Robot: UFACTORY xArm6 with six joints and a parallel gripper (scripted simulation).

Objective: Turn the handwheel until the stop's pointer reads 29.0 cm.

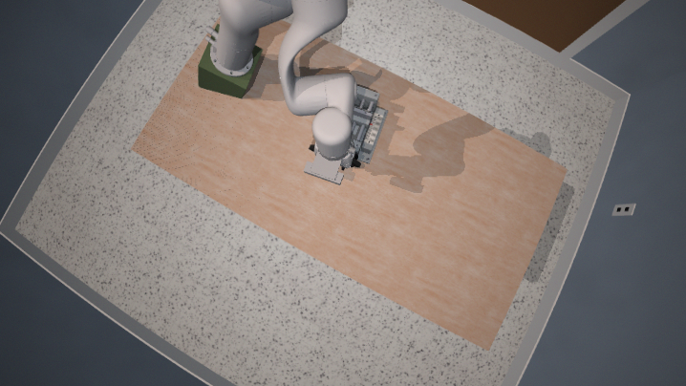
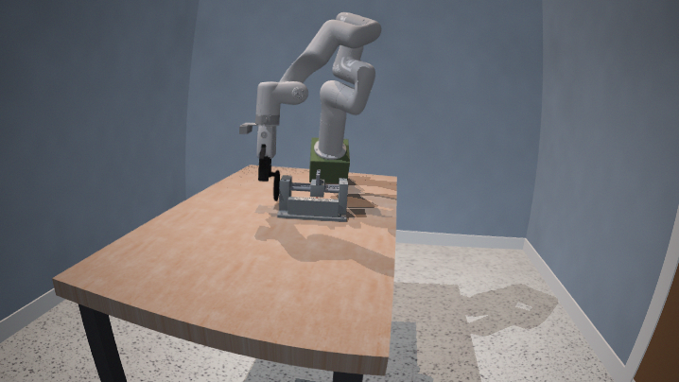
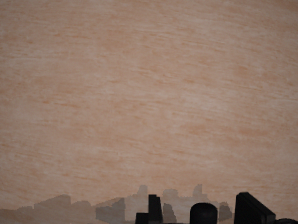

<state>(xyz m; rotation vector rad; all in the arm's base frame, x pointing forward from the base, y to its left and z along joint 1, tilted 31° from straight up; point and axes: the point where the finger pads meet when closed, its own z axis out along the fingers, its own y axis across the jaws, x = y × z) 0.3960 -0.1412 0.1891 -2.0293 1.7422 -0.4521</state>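
My hand is 10 mm to the right of the crank handle. Round my hand: black handwheel 20 mm to the left, 10 mm below; then stop carriage 170 mm to the left, 20 mm below, 10 mm behind.
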